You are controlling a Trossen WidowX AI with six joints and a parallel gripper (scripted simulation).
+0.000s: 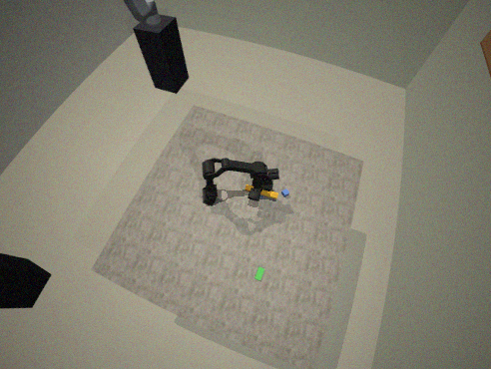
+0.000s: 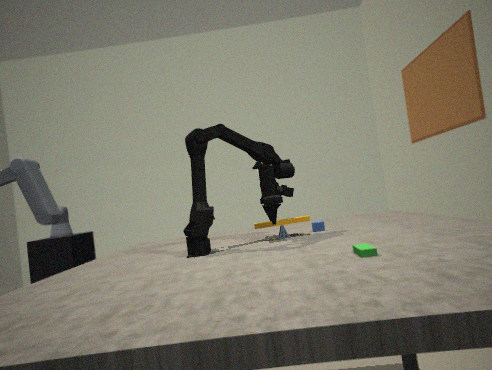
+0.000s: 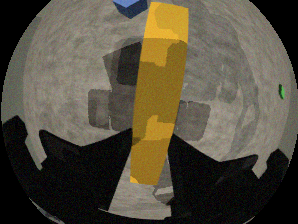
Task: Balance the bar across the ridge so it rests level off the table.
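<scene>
Now: gripper tip 3 cm short of the yellow bar. Also, from my gripper tip: green block (43 cm to the right, 18 cm ahead, 4 cm below); then blue cube (16 cm ahead, 7 cm to the left, 4 cm below).
</scene>
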